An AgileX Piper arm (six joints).
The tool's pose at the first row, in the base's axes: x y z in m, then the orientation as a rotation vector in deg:
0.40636, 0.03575, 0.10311, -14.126, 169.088, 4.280
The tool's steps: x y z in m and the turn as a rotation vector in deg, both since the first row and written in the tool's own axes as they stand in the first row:
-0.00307, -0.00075, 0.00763, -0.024, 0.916, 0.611
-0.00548, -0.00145, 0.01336, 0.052, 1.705, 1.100
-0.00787, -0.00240, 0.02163, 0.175, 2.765, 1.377
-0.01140, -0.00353, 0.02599, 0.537, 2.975, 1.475
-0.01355, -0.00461, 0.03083, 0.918, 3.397, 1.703
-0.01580, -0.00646, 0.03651, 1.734, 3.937, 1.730
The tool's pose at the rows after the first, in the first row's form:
0.41079, 0.03600, 0.09614, -13.325, 170.086, 4.304
0.41424, 0.03606, 0.09093, -12.669, 170.934, 4.176
0.41815, 0.03604, 0.08320, -12.345, 172.019, 3.918
0.42252, 0.03578, 0.07952, -12.168, 172.226, 3.367
0.42563, 0.03537, 0.07511, -11.813, 172.657, 2.779
0.42911, 0.03428, 0.06988, -11.709, 173.153, 1.493

